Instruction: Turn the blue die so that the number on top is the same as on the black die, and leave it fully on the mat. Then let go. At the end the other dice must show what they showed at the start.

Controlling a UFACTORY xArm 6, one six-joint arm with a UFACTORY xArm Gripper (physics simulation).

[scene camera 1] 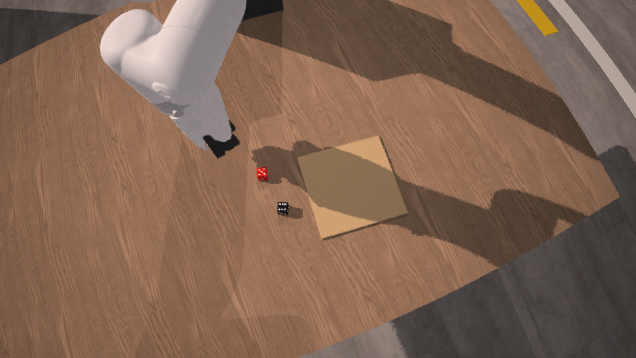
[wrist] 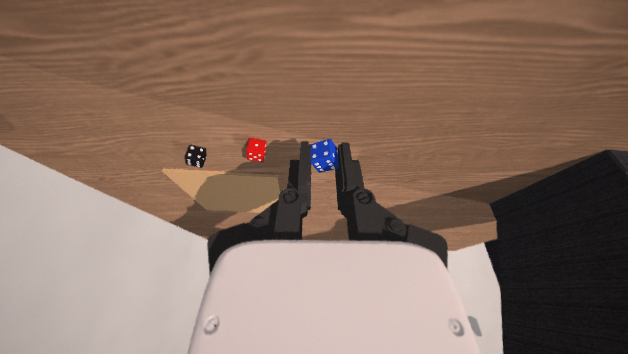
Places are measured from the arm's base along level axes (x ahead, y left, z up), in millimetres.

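Pixels of known places: gripper, fingertip midpoint: [scene camera 1: 229, 139] [wrist: 323, 156].
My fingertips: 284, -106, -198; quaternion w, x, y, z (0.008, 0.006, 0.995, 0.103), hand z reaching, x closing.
Behind a point stands the place of what it marks, as x, y, z.
My gripper [scene camera 1: 221, 146] {284, -106, -198} [wrist: 323, 156] {284, -106, -198} is shut on the blue die [wrist: 324, 155] {284, -123, -187} and holds it above the table. In the wrist view the die shows a four on its upper visible face and several small pips on its lower one; its top number is unclear. The blue die is hidden in the scene view. The black die [scene camera 1: 283, 208] {418, -61, -219} [wrist: 195, 156] {410, -68, -222} stands on the table and appears to show six on top. The tan mat [scene camera 1: 352, 182] {412, 55, -231} [wrist: 237, 192] {405, 35, -231} lies flat, partly in shadow, with no die on it.
The red die [scene camera 1: 262, 174] {353, -74, -219} [wrist: 256, 150] {345, -81, -221} stands on the wooden table [scene camera 1: 90, 210] {294, -393, -235} [wrist: 425, 100] {209, -128, -235}, between the gripper and the black die, with five on top. Both dice lie beside the mat's near left edge in the scene view. Arm shadows cross the mat and table.
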